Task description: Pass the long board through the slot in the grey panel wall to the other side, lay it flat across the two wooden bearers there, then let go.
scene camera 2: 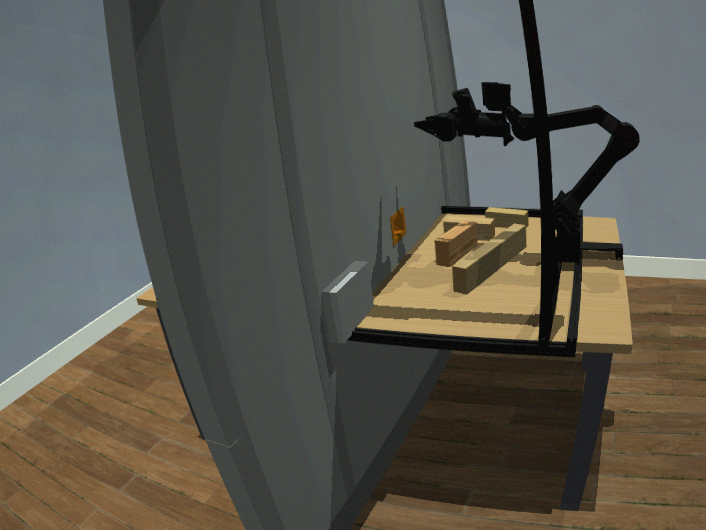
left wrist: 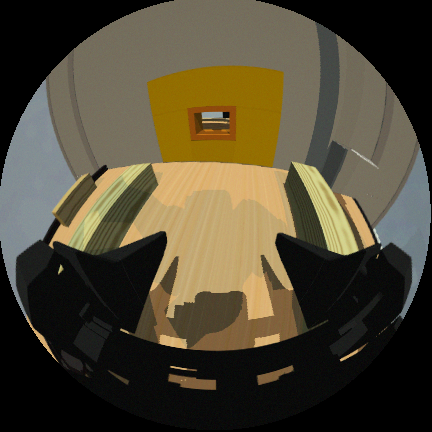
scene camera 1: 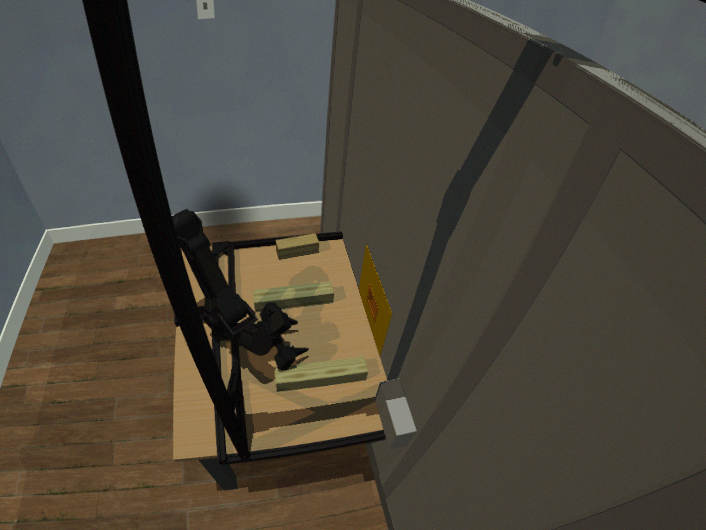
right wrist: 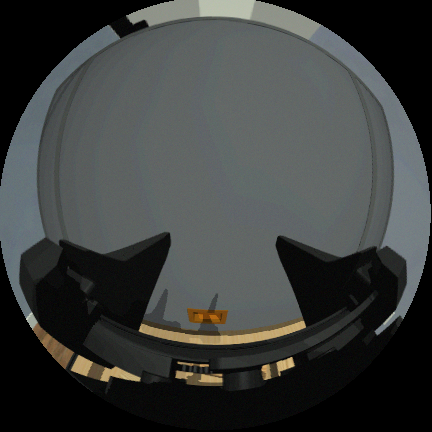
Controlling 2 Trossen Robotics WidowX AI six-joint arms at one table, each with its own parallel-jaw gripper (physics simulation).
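Places are measured from the left arm's base along level axes (x down, y left, z ahead), in millimetres.
Pixels of known places: left gripper, fingertip midpoint: (left wrist: 222,238) (scene camera 1: 302,336); right gripper, fingertip midpoint: (scene camera 2: 420,121) (right wrist: 225,240); left arm's base, origin of the base link: (scene camera 1: 224,331); right arm's base, origin of the base link: (scene camera 2: 568,257).
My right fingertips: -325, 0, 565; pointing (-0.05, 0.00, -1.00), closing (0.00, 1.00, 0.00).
For each thing: its top centre in the pictures, then the offset to it from my right fingertips, as dx, dy, dz. "spot": a spot on its surface instead.
- long pale beam, middle of its top: (scene camera 2: 493,243) +285, -37, +161
- shorter reddish block, middle of its top: (scene camera 2: 456,230) (right wrist: 228,369) (left wrist: 209,121) +281, +32, +53
- orange-framed slot, surface spot: (left wrist: 191,125) spot: +260, +25, -134
- small block, middle of its top: (left wrist: 69,190) (scene camera 1: 297,241) +294, +317, -305
A long pale beam (scene camera 2: 484,262), probably the long board, lies diagonally on the table in scene camera 2, beside a shorter reddish block (scene camera 2: 450,246). The orange-framed slot (scene camera 2: 392,229) (left wrist: 191,125) (right wrist: 191,316) pierces the grey panel wall (scene camera 1: 456,296) (scene camera 2: 228,199) (left wrist: 115,75) (right wrist: 215,125). Two greenish bearers (scene camera 1: 293,297) (scene camera 1: 322,374) (left wrist: 122,202) (left wrist: 320,205) lie parallel on the other side. My left gripper (scene camera 1: 302,336) (left wrist: 222,238) is open and empty, above the table between the bearers and facing the slot. My right gripper (scene camera 2: 419,124) (right wrist: 225,240) is open and empty, high above the slot and facing the wall.
A yellow panel (scene camera 1: 383,329) (left wrist: 170,97) surrounds the slot on the bearer side. A small block (scene camera 1: 297,246) (left wrist: 75,200) lies near the back edge there. Another block (scene camera 2: 506,215) lies behind the beam. Black posts (scene camera 1: 136,148) (scene camera 2: 541,171) stand beside the arms.
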